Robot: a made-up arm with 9 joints.
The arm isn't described. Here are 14 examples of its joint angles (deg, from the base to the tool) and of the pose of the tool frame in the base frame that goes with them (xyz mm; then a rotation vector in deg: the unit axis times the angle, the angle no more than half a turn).
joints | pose
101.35 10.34 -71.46 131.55 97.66 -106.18 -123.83 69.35 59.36 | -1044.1 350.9 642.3 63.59 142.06 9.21
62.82 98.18 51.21 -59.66 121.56 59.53 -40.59 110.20 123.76 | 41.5 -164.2 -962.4 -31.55 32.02 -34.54
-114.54 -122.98 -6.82 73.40 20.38 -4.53 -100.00 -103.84 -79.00 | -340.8 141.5 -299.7 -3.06 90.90 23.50
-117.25 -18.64 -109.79 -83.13 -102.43 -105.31 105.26 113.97 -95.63 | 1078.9 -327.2 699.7 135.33 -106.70 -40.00
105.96 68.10 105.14 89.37 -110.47 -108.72 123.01 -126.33 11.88 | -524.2 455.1 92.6 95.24 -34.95 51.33
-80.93 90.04 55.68 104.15 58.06 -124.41 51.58 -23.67 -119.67 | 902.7 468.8 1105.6 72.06 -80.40 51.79
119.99 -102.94 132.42 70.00 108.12 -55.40 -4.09 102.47 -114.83 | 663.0 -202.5 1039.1 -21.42 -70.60 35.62
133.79 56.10 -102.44 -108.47 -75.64 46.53 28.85 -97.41 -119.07 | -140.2 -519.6 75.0 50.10 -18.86 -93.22
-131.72 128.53 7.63 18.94 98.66 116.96 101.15 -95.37 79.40 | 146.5 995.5 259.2 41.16 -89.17 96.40
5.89 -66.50 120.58 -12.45 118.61 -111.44 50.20 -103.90 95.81 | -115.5 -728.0 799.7 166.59 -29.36 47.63
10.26 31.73 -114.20 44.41 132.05 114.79 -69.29 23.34 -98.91 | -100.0 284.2 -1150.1 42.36 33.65 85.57
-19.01 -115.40 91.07 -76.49 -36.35 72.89 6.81 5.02 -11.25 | 154.8 -156.2 -0.3 -104.05 131.30 41.18
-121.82 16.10 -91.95 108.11 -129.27 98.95 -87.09 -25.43 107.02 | 576.8 -594.7 956.7 66.68 -102.28 -82.98
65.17 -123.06 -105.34 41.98 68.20 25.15 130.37 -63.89 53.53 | 504.2 -469.5 -337.2 -44.31 44.96 126.28
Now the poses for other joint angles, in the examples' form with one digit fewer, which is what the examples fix.
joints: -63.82 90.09 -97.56 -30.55 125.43 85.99 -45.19 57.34 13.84
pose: 176 -78 -851 -40.5 -17.2 -54.4
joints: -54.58 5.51 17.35 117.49 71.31 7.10 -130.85 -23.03 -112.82
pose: 545 -78 -244 -29.7 43.5 -23.1
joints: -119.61 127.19 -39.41 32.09 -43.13 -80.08 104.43 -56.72 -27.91
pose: 228 290 516 -81.6 118.6 -54.9
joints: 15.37 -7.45 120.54 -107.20 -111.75 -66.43 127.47 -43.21 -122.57
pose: -693 299 161 3.7 -93.7 145.8
